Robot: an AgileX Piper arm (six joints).
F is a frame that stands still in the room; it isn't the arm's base.
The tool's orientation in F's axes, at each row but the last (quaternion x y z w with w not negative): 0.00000 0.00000 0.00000 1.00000; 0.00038 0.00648 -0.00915 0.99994; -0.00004 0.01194 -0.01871 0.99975; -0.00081 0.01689 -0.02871 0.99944; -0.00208 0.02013 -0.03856 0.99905
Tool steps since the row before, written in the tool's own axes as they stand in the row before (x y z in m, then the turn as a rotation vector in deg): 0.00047 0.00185 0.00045 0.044 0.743 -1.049; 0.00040 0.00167 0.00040 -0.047 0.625 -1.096; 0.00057 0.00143 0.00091 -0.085 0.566 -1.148; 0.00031 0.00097 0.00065 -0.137 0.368 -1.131; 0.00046 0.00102 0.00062 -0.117 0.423 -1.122
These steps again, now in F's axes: 0.00047 0.00185 0.00045 0.044 0.743 -1.049; 0.00044 0.00166 0.00040 -0.050 0.627 -1.095; 0.00064 0.00141 0.00090 -0.091 0.569 -1.146; 0.00039 0.00095 0.00064 -0.154 0.375 -1.127; 0.00056 0.00098 0.00060 -0.129 0.428 -1.119
